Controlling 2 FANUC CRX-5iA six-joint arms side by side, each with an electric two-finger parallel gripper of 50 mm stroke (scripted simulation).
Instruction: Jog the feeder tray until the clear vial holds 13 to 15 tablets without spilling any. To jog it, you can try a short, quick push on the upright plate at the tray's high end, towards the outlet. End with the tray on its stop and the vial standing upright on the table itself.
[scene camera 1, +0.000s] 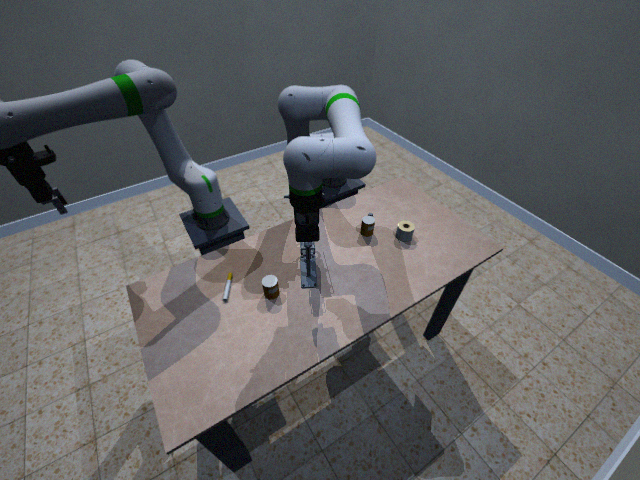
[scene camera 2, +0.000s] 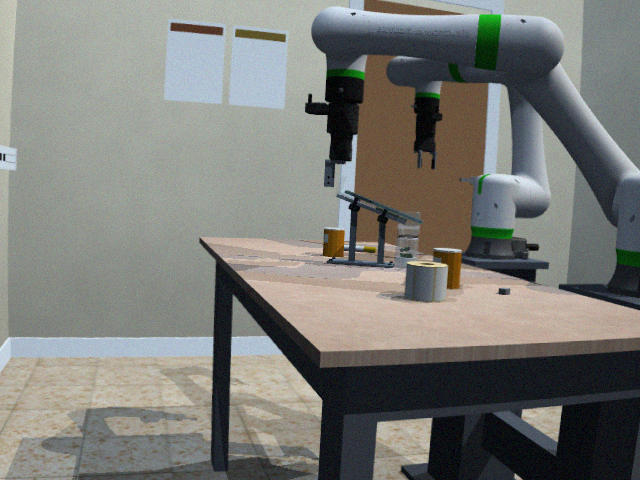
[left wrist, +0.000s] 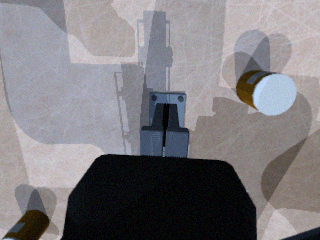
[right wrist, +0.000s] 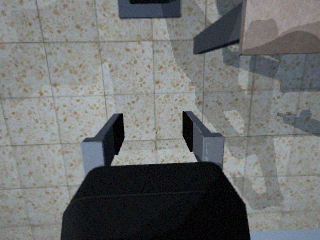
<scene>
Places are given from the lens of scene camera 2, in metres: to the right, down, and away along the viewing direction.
my left gripper (scene camera 2: 328, 186): 0.02, -0.13, 1.51
my right gripper (scene camera 2: 426, 168): 0.40, -0.27, 2.29
label roll (scene camera 2: 425, 281): 0.17, 0.07, 1.02
amber bottle (scene camera 2: 452, 257): 0.25, 0.03, 1.18
The marked spots on the amber bottle and the label roll are 0.17 m apart.
</scene>
